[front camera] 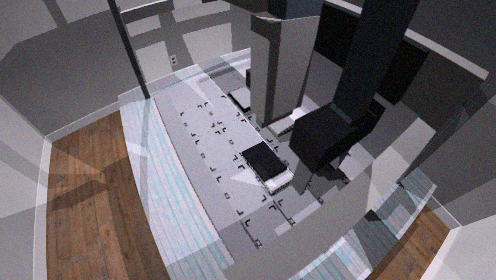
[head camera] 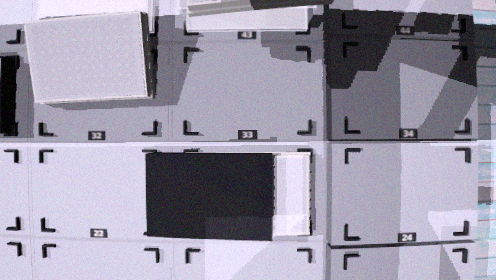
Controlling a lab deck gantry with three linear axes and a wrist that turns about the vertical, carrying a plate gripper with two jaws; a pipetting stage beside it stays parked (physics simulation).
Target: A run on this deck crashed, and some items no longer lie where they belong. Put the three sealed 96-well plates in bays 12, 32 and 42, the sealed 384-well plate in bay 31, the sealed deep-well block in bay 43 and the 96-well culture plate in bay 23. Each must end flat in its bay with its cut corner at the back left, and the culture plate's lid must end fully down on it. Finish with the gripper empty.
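Places are measured from the robot's base along level axes (x back, y right, z up), in millimetres.
Pixels of known places: gripper, fingertip midpoint: (front camera: 314, 176); robot's base, origin of the base link: (front camera: 181, 114).
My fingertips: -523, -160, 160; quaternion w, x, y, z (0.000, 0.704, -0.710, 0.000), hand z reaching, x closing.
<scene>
For each thing: its top centre in the pictures, then the offset to it from my fingertips, as dx, dy, dz. "spot": a spot on its surface instead.
- white culture plate, middle of its top: (head camera: 247, 195) (front camera: 271, 169) +131, +10, -146
- white sealed plate, middle of its top: (head camera: 79, 54) (front camera: 276, 115) +295, -130, -132
- white plate, surface spot: (head camera: 97, 7) spot: +287, -185, -146
- skewed item, surface spot: (head camera: 220, 7) spot: +153, -159, -111
- white item, surface spot: (head camera: 250, 22) spot: +127, -163, -144
- dark-sided item, middle of its top: (front camera: 244, 96) +459, -97, -146
My gripper (front camera: 323, 183) is high over the deck's right part, its near jaw far out; it looks open and empty, though its far jaw is mostly hidden. In bay 23 the white culture plate (front camera: 280, 184) (head camera: 292, 195) has its black lid (front camera: 267, 160) (head camera: 210, 195) shifted left, leaving the plate's right end bare. A white sealed plate (head camera: 87, 57) lies turned across the back of bay 32, overlapping a white plate (head camera: 97, 7) in bay 42. In bay 43 a skewed item (head camera: 220, 7) lies over a white item (head camera: 250, 22). A dark-sided item (front camera: 241, 98) (head camera: 9, 95) is at bay 31.
The parked pipetting stage (front camera: 285, 70) stands beside the gantry column (front camera: 370, 55) and hides part of the back of the deck. Black corner brackets mark the bays. The gripper body hides bay 43 in the front view. Shadows cross bays 34 and 44.
</scene>
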